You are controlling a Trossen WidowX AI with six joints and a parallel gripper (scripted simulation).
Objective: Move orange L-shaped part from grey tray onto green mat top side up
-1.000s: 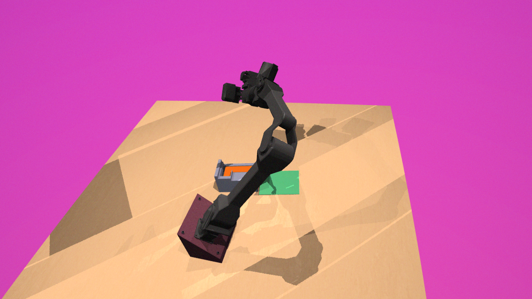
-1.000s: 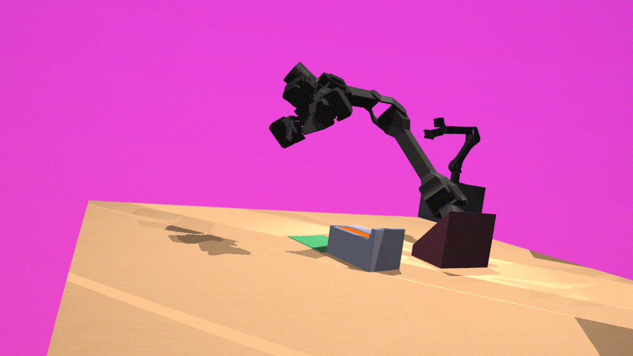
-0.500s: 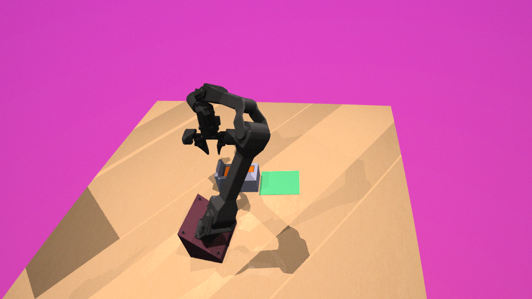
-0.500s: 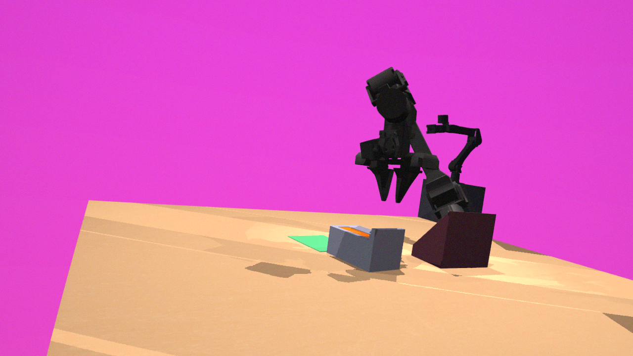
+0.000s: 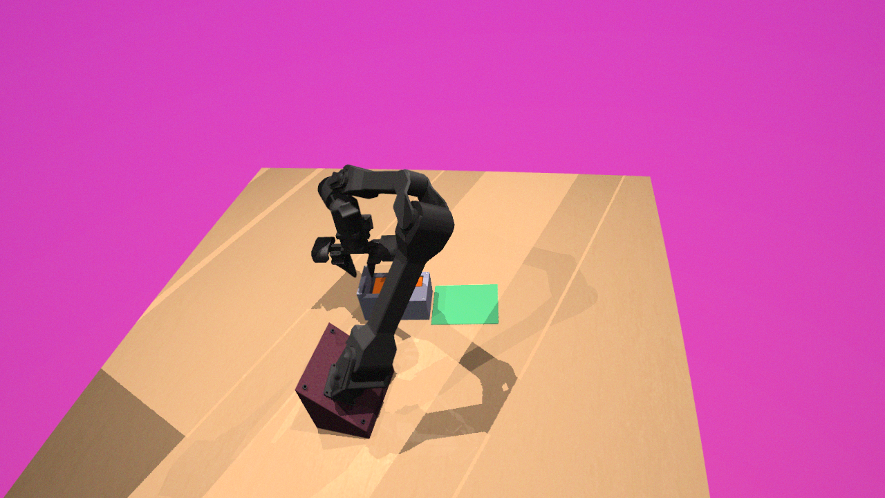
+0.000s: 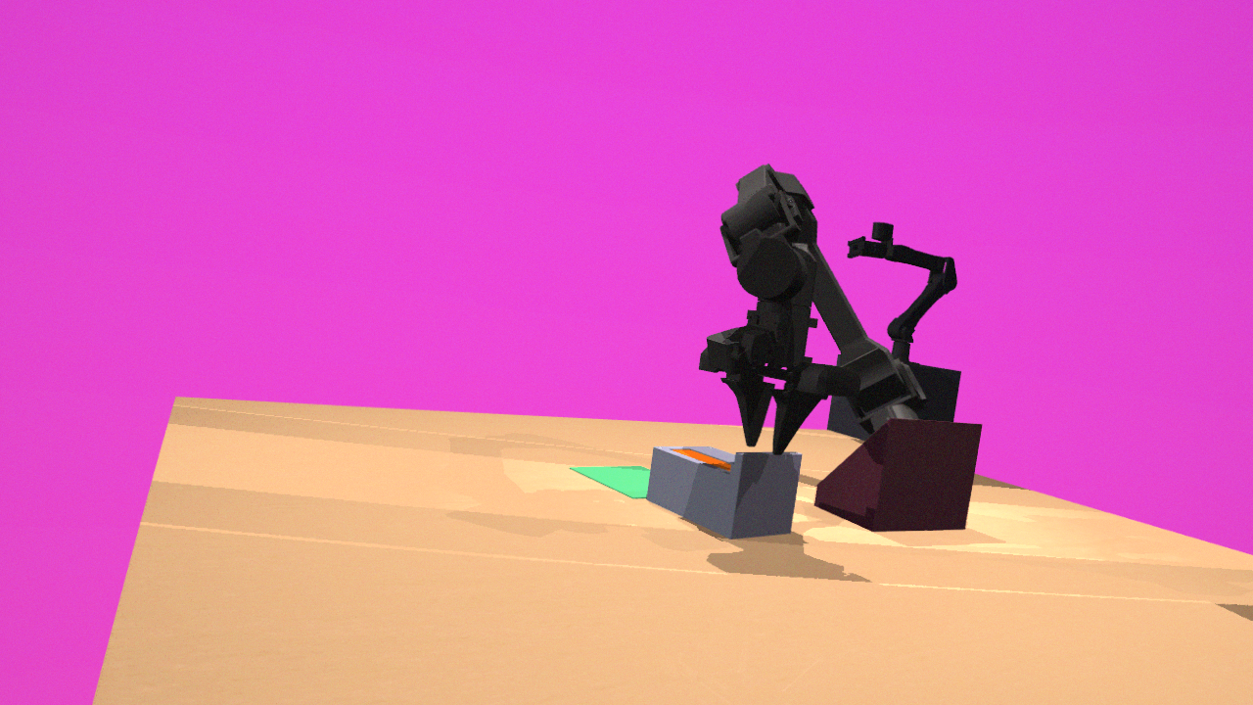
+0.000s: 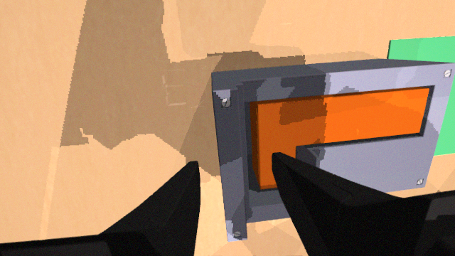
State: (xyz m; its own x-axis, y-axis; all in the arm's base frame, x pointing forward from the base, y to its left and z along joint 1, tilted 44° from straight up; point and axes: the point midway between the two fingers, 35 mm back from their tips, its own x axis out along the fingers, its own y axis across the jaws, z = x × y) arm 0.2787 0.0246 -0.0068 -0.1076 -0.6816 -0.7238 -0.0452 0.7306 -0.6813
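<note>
Now: the orange L-shaped part 6 cm to the right of my gripper tip and 4 cm below it. From my gripper tip the other things lie so: green mat 22 cm to the right, 11 cm below.
</note>
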